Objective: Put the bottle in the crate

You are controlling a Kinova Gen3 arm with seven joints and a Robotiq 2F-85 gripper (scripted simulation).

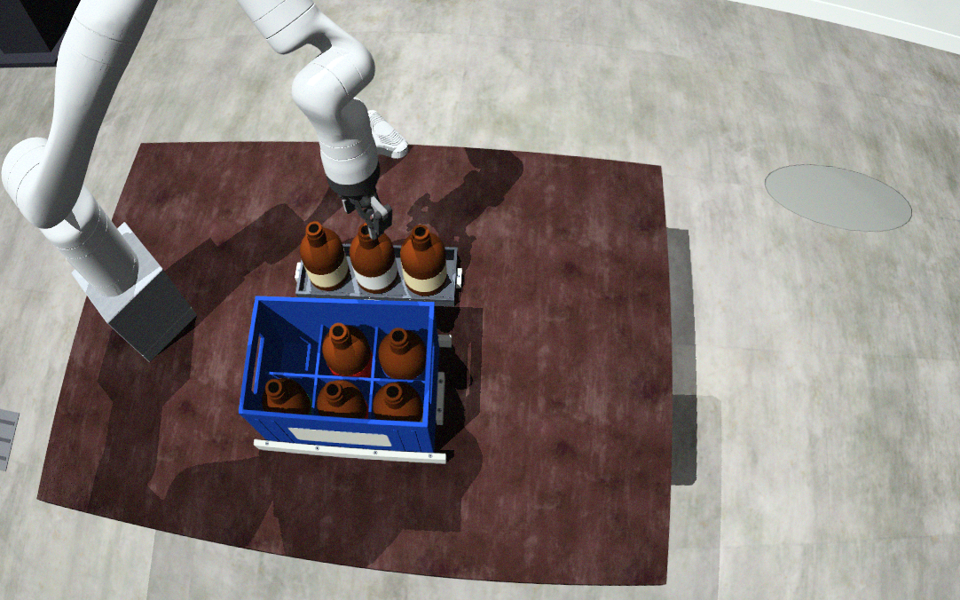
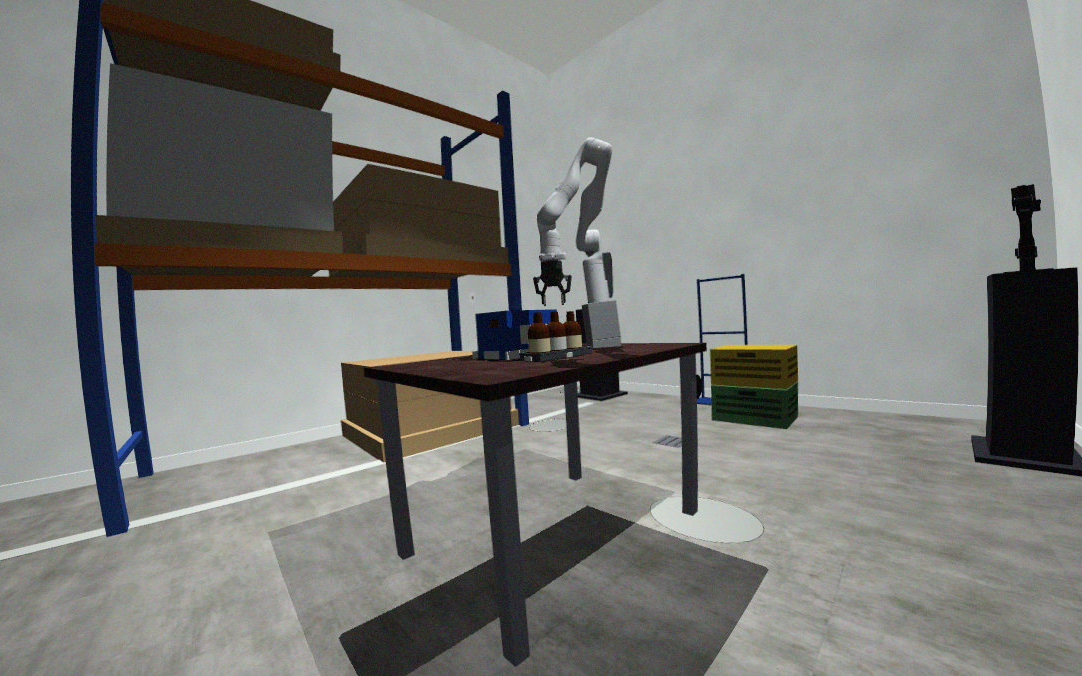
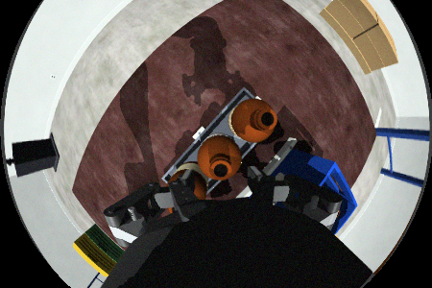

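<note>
Now: hand 110 mm above the brown bottle. Also, from my hand: grey tray 180 mm below; crate 220 mm to the right, 110 mm below, 10 mm ahead.
</note>
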